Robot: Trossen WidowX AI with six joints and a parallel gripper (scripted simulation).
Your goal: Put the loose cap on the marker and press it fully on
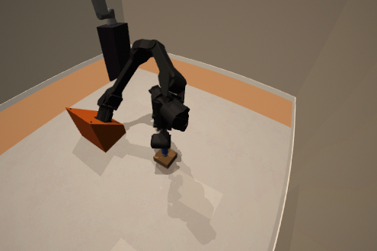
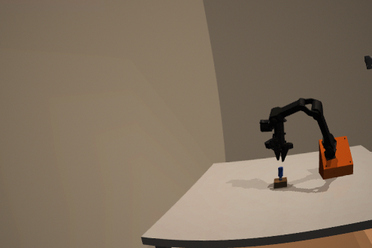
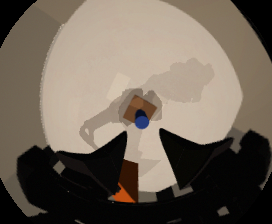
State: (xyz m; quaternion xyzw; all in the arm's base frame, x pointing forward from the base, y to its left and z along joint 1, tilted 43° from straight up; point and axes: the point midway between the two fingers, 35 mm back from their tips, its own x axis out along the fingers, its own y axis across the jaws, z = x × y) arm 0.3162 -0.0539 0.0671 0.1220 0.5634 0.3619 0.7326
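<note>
The blue cap lies 6 cm below my gripper tip. The rest, counted from my gripper tip: brown holder block 12 cm below; then blue marker 7 cm below.
</note>
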